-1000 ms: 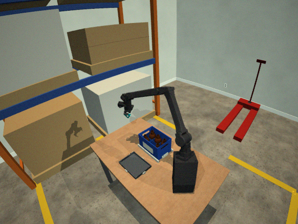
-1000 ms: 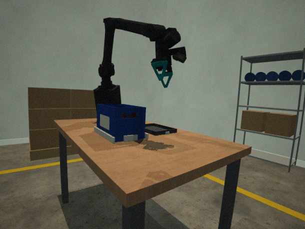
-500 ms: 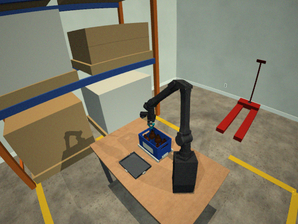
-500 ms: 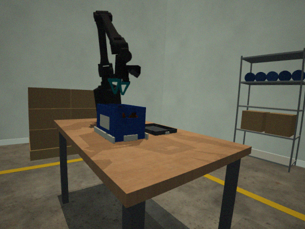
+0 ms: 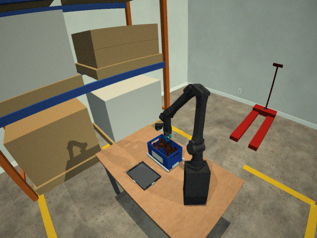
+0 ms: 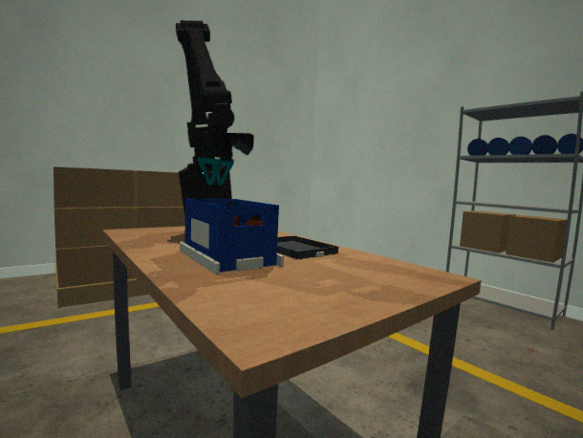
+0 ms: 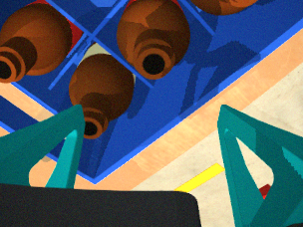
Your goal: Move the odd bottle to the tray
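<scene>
My hand is 10 mm short of the crate, 40 mm to the right of it and 150 mm above it. Round my hand: bottle (100 mm ahead, 80 mm to the left, 150 mm below); dark tray (20 mm ahead, 320 mm to the left, 220 mm below).
</scene>
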